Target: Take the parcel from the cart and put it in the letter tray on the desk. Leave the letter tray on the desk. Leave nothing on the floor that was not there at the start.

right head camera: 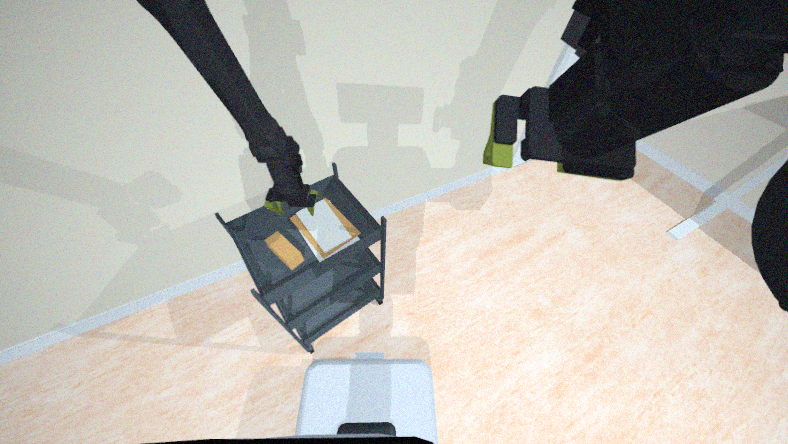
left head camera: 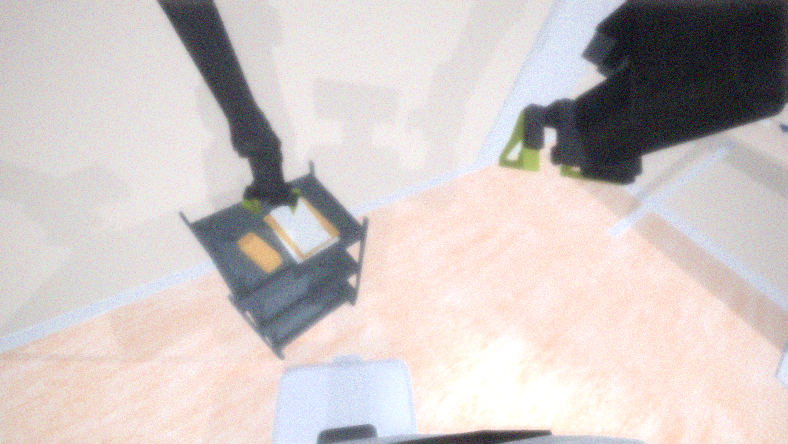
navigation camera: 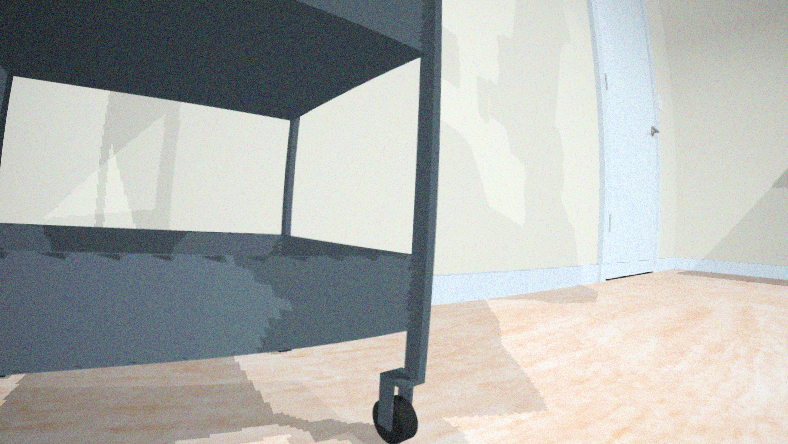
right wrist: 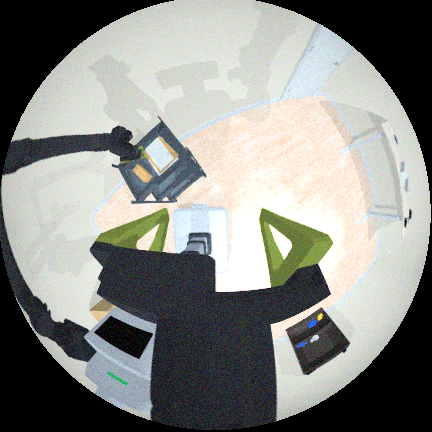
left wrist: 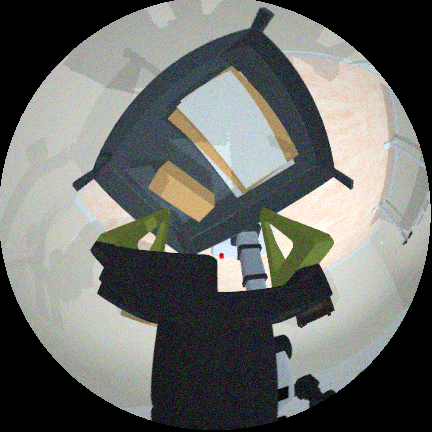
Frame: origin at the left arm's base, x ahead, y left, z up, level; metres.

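Where they show: left gripper, between the fingertips: (right head camera: pixel 297 214) (left head camera: pixel 276 213) (right wrist: pixel 138 158) (left wrist: pixel 214 212); right gripper, between the fingertips: (right head camera: pixel 521 162) (left head camera: pixel 530 166) (right wrist: pixel 213 212).
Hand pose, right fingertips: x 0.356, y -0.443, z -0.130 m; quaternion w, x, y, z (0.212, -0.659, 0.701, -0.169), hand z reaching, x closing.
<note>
After its pixels a point has its place.
The parcel, a small tan-orange box (left head camera: pixel 259 252) @(x 0.564, y 0.053, z -0.695 m) (right head camera: pixel 284 249) @(x 0.569, y 0.051, z -0.695 m) (left wrist: pixel 182 192) @(x 0.590, y 0.054, z -0.695 m) (right wrist: pixel 142 173) @(x 0.568, y 0.036, z -0.695 m), lies flat on the top tray of the dark slate cart (left head camera: pixel 361 256) @(x 0.648, y -0.276, z -0.871 m) (right head camera: pixel 383 253) @(x 0.647, y -0.278, z -0.848 m) (navigation camera: pixel 427 165) @(x 0.647, y -0.275, z -1.129 m). My left gripper (left head camera: pixel 274 209) @(x 0.627, y -0.008, z -0.581 m) (right head camera: pixel 293 211) @(x 0.627, y -0.008, z -0.581 m) (left wrist: pixel 214 212) @(x 0.627, y -0.008, z -0.581 m) is open and empty above the cart's far side. In the left wrist view the parcel lies beyond the left finger, between it and the papers. My right gripper (left head camera: pixel 551 169) (right head camera: pixel 537 168) @(x 0.356, y -0.443, z -0.130 m) (right wrist: pixel 213 212) @(x 0.356, y -0.443, z -0.130 m) is open and empty, well right of the cart. I cannot make out the letter tray.
White papers with brown envelopes (left head camera: pixel 306 228) @(x 0.683, y -0.074, z -0.732 m) (right head camera: pixel 330 228) @(x 0.682, y -0.081, z -0.731 m) (left wrist: pixel 235 120) @(x 0.720, y -0.046, z -0.731 m) lie beside the parcel. A white table with small items (right wrist: pixel 396 155) stands at the far right. A dark open box with blue and yellow things (right wrist: pixel 317 342) @(x -1.957, y -2.076, z -0.839 m) and a grey machine (right wrist: pixel 122 337) @(x 0.090, y -0.234, z -0.104 m) stand lower down.
</note>
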